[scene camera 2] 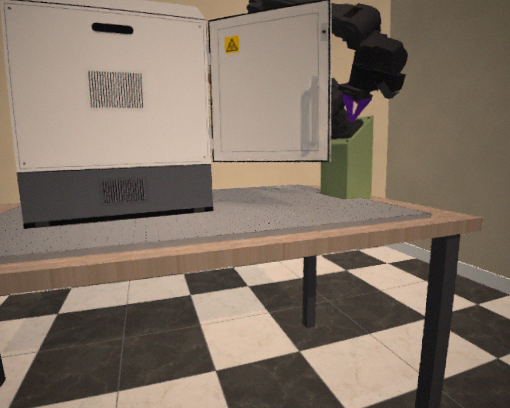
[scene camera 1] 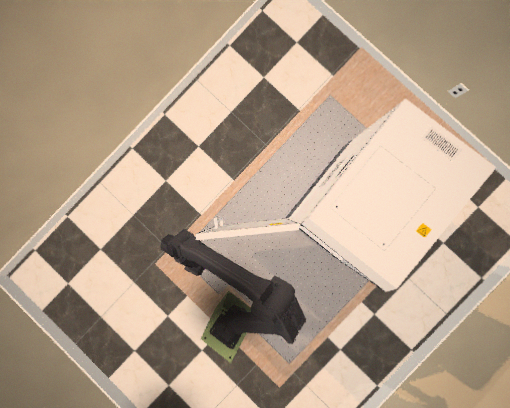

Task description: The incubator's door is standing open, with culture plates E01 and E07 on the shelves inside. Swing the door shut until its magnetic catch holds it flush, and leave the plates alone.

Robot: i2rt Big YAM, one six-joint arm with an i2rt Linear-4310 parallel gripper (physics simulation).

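Pixels of known places: gripper, fingertip midpoint: (scene camera 2: 351,121); arm's base at its link origin: (scene camera 2: 346,131) (scene camera 1: 225,331).
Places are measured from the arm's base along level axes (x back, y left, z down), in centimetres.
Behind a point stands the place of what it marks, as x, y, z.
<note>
The incubator (scene camera 1: 390,185) @(-77.9, -8.2, -31.6) (scene camera 2: 165,125) @(-65.9, 4.8, -0.6) stands on the table. Its white door (scene camera 1: 250,230) @(-43.2, 16.8, -28.2) (scene camera 2: 265,100) @(-43.1, 17.9, -6.1) is wide open, swung out from the body. The pale door handle (scene camera 1: 216,223) @(-35.7, 28.8, -9.5) (scene camera 2: 313,117) @(-37.3, 30.3, -0.8) is near its free edge. My gripper (scene camera 2: 354,119) @(-18.6, 22.6, -1.1) is shut and empty. Its purple fingers point down and meet at the tips, just right of the door's free edge in scene camera 2. In scene camera 1 the dark wrist (scene camera 1: 181,248) @(-25.8, 31.0, -27.3) is just past the free edge and hides the fingers. No contact with the door can be made out. The plates and the shelves inside are hidden.
My arm's green base (scene camera 1: 228,352) @(4.4, -5.1, -3.6) (scene camera 2: 360,160) @(0.2, 7.2, 10.5) stands at one end of the wooden table (scene camera 1: 350,77) @(-133.3, 20.9, 24.7) (scene camera 2: 250,257) @(-57.8, 38.1, 26.9), with a grey perforated mat (scene camera 1: 295,155) @(-83.2, 20.2, 23.3) (scene camera 2: 280,205) @(-32.9, 7.7, 23.4). The forearm (scene camera 1: 230,267) @(-31.9, 15.3, -33.8) passes beside the door. A wall socket (scene camera 1: 458,90) is behind the incubator.
</note>
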